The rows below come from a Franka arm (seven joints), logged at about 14 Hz.
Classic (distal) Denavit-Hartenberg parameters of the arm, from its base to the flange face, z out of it. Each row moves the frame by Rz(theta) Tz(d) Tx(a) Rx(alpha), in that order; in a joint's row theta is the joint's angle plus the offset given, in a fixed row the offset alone. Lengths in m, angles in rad.
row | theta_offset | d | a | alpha
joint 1 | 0 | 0.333 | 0 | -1.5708
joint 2 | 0 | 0 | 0 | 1.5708
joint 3 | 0 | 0.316 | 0.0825 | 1.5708
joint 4 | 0 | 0 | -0.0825 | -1.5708
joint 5 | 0 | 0.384 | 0 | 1.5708
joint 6 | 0 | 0 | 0.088 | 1.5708
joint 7 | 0 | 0.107 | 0 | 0
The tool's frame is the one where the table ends.
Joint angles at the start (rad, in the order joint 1, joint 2, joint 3, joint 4, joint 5, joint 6, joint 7):
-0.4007 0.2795 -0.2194 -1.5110 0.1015 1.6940 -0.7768
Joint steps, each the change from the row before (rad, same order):
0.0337 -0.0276 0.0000 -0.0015 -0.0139 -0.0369 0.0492
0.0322 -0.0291 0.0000 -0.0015 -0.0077 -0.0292 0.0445
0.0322 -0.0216 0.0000 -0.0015 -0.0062 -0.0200 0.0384
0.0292 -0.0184 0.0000 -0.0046 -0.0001 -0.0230 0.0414
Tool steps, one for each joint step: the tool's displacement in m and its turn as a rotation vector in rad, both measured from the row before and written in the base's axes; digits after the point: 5 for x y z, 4 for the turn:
0.00262 0.02124 0.01353 -0.0023 0.0177 -0.0113
0.00175 0.02041 0.01484 -0.0027 0.0061 -0.0099
0.00306 0.01940 0.01079 -0.0037 0.0041 -0.0045
0.00176 0.01832 0.00709 0.0049 0.0098 -0.0114

